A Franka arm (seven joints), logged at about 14 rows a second.
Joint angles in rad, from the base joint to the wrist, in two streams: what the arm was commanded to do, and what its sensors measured. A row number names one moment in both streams.
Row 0, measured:
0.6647 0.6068 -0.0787 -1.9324 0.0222 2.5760 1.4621
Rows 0 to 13, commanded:
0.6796 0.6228 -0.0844 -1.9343 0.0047 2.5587 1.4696
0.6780 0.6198 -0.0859 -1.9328 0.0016 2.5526 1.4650
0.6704 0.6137 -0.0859 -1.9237 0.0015 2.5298 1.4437
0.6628 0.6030 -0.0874 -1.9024 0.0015 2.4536 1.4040
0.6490 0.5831 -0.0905 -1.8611 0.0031 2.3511 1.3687
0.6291 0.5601 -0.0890 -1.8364 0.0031 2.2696 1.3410
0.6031 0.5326 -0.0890 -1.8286 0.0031 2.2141 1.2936
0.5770 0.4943 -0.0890 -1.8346 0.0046 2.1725 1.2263
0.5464 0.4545 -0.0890 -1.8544 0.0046 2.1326 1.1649
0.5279 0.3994 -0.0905 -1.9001 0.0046 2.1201 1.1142
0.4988 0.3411 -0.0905 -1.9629 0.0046 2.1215 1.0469
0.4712 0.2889 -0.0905 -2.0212 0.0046 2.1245 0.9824
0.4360 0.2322 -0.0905 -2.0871 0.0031 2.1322 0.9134
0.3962 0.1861 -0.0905 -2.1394 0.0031 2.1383 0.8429
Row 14, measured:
0.4633 0.3258 -0.1083 -1.9720 0.0141 2.1064 0.9511
